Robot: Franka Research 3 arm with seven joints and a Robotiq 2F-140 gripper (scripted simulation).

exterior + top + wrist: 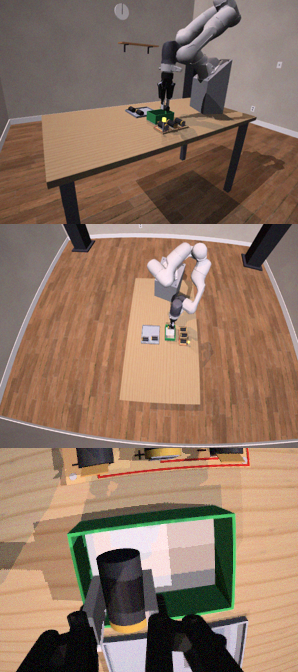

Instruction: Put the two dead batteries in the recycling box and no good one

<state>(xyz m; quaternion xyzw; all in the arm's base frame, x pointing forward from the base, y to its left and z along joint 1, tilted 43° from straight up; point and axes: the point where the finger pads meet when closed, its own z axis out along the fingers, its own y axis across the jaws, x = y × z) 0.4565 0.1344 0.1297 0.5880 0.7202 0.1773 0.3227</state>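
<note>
My gripper is now 90 mm above the green recycling box and 30 mm short of it. Round my hand: grey tray (190 mm to the right, 100 mm below, 80 mm ahead).
</note>
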